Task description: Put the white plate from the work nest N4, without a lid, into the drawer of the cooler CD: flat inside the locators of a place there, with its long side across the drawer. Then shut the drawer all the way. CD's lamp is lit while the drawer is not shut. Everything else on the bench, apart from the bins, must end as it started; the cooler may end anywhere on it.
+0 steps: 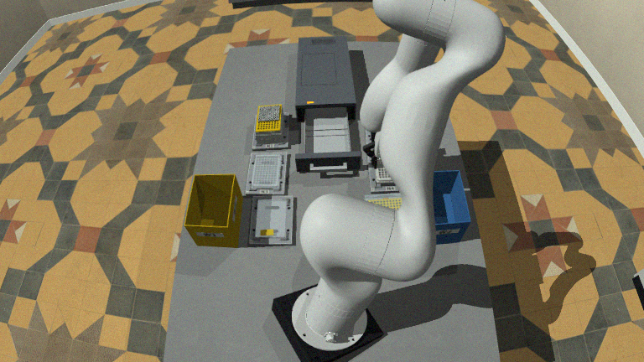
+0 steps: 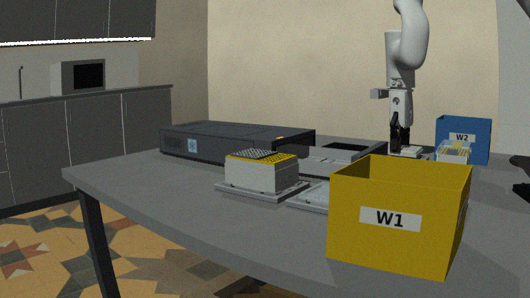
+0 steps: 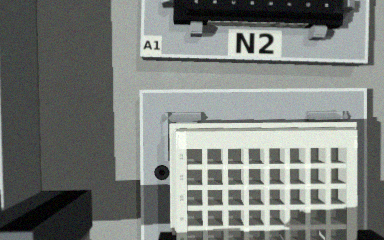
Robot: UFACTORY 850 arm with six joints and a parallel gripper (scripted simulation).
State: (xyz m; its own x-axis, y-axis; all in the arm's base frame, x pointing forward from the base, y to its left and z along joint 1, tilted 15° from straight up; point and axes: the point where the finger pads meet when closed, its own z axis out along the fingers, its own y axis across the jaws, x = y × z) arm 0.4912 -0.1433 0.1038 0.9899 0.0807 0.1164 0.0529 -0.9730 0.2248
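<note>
The work nest N4 lies 40 mm below my hand. Round my hand: blue bin W2: 180 mm behind, 140 mm to the right, 10 mm below; drawer: 130 mm ahead, 190 mm to the left, 10 mm below; white plate: 10 mm below.
</note>
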